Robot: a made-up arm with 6 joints. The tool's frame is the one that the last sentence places. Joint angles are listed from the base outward.
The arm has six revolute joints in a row. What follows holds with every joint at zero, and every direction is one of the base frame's.
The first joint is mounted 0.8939 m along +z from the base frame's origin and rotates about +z.
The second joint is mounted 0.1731 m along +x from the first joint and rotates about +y.
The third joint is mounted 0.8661 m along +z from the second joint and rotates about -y.
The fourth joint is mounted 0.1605 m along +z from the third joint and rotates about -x.
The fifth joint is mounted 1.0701 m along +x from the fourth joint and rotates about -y.
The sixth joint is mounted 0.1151 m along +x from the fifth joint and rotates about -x.
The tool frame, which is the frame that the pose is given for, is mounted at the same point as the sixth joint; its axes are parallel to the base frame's.
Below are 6 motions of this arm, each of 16 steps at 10 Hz.
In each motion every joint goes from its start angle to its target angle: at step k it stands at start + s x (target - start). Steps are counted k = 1, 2, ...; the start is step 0. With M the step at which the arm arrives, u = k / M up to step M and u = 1 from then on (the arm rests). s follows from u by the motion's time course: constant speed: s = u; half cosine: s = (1 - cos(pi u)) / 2; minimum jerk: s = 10 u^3 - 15 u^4 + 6 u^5.
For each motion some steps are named. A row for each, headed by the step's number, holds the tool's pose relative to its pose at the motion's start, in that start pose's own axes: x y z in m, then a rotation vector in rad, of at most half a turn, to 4 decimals.
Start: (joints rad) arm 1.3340 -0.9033 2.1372 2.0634 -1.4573 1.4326
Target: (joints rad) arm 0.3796 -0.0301 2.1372 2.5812 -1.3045 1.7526
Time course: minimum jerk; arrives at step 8
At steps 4, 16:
4: -0.9244 0.3064 0.3200 -0.2941 0.3456 -0.7231
16: -1.2794 1.0080 0.7299 -0.4385 0.9935 -1.3360

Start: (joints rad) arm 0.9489 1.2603 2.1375 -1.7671 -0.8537 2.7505
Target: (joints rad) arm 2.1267 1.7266 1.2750 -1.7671 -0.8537 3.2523
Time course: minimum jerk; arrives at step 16
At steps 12, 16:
12: 0.2658 1.6890 1.7965 0.7445 -0.7052 0.7003
16: 0.1191 1.7461 2.0893 0.7743 -0.8353 0.8013

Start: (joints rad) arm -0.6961 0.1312 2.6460 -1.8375 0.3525 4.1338
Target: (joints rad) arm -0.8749 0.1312 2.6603 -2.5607 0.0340 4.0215
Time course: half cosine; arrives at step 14
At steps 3, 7, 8, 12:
3: -0.0050 -0.0126 0.0138 0.0749 -0.0488 -0.0280
7: -0.0275 -0.0589 0.0605 0.3475 -0.2181 -0.1251
8: -0.0349 -0.0722 0.0728 0.4264 -0.2643 -0.1515
12: -0.0602 -0.1121 0.1073 0.6706 -0.3987 -0.2273

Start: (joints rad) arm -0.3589 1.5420 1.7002 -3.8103 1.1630 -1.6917
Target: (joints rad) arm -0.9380 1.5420 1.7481 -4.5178 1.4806 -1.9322
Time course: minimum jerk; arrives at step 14
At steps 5, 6, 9, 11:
5: -0.1884 -0.0851 -0.1999 0.2015 -0.1095 -0.0109
6: -0.2884 -0.1142 -0.2965 0.2908 -0.1700 -0.0193
9: -0.6313 -0.1486 -0.5889 0.5235 -0.3861 -0.0568
11: -0.7983 -0.1339 -0.7131 0.6018 -0.4941 -0.0782

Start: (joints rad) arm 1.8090 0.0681 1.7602 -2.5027 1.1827 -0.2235
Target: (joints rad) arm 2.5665 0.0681 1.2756 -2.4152 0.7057 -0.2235
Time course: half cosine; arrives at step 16
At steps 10, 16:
10: 0.1390 -0.3472 0.1347 0.0559 -0.0340 -0.5168
16: 0.0706 -0.5391 0.1815 0.1024 -0.0153 -0.7703

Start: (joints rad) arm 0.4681 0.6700 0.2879 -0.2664 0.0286 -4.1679
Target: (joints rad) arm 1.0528 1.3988 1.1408 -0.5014 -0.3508 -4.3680
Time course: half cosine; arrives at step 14
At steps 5, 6, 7, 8, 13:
5: 0.1287 -0.0418 0.3365 0.0599 -0.1966 0.0257
6: 0.1574 -0.0464 0.4734 0.0788 -0.2713 0.0402
7: 0.1752 -0.0444 0.6218 0.0966 -0.3506 0.0585
8: 0.1797 -0.0350 0.7730 0.1120 -0.4303 0.0798
13: 0.0954 0.0526 1.2797 0.1445 -0.7011 0.1740

